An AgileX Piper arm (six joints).
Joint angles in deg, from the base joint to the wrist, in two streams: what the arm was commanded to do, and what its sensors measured. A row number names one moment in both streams.
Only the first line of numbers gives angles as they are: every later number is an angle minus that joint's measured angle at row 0.
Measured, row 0:
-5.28 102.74 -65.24 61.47 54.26 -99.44
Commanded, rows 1 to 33:
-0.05 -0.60 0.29 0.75 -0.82 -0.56
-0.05 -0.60 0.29 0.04 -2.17 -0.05
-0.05 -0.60 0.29 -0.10 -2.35 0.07
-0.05 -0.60 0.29 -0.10 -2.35 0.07
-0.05 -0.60 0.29 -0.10 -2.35 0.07
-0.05 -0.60 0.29 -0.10 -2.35 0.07
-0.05 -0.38 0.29 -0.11 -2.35 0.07
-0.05 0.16 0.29 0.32 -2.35 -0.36
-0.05 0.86 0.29 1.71 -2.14 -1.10
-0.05 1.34 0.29 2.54 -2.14 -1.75
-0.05 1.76 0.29 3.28 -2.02 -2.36
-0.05 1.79 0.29 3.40 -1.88 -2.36
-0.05 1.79 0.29 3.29 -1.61 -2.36
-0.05 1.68 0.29 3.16 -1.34 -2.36
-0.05 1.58 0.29 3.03 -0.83 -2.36
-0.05 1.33 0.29 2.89 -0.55 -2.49
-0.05 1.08 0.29 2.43 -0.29 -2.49
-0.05 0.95 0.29 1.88 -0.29 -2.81
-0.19 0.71 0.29 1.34 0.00 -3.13
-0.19 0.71 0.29 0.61 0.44 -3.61
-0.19 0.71 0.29 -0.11 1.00 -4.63
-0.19 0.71 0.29 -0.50 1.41 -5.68
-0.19 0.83 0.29 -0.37 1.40 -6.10
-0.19 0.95 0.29 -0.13 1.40 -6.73
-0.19 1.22 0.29 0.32 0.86 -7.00
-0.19 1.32 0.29 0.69 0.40 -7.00
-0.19 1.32 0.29 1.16 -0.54 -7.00
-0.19 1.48 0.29 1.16 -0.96 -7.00
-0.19 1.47 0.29 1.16 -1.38 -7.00
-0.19 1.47 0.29 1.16 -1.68 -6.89
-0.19 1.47 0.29 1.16 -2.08 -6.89
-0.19 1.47 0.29 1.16 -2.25 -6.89
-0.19 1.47 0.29 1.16 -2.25 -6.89
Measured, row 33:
0.00 1.37 0.14 0.01 -1.34 -6.46
